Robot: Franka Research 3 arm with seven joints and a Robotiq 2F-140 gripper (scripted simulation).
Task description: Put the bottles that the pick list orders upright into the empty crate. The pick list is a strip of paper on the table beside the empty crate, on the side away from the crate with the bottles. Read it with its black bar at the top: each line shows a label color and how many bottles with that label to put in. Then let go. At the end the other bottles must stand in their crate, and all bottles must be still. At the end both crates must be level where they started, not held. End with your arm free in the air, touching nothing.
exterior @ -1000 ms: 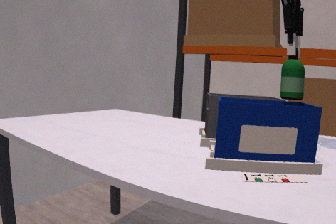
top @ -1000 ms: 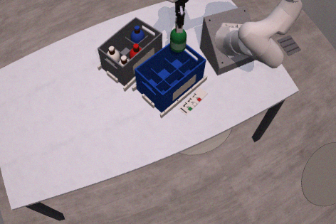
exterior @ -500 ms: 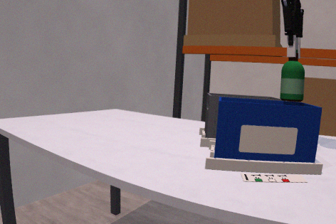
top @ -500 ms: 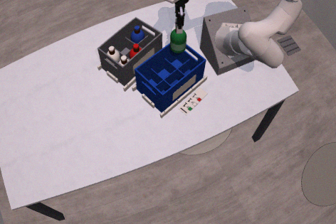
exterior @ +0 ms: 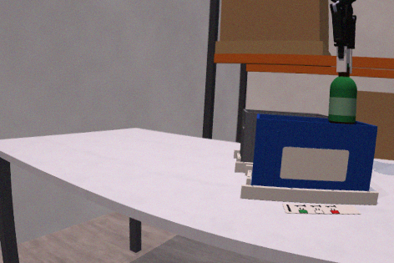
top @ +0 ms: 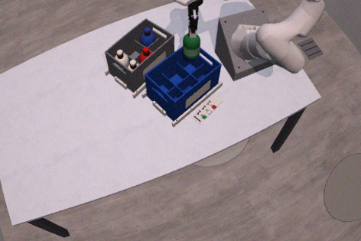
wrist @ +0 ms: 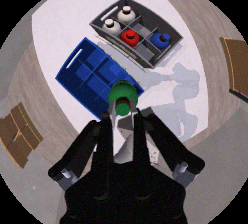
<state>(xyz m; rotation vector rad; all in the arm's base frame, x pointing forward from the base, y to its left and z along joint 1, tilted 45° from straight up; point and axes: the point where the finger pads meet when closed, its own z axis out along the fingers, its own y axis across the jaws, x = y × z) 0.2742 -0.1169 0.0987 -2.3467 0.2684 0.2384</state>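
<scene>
Now: the green bottle 8 cm below my hand. Also, from my hand: grey crate (20 cm ahead, 13 cm to the right, 25 cm below); blue crate (6 cm ahead, 7 cm to the left, 25 cm below); red bottle (18 cm ahead, 9 cm to the right, 24 cm below).
</scene>
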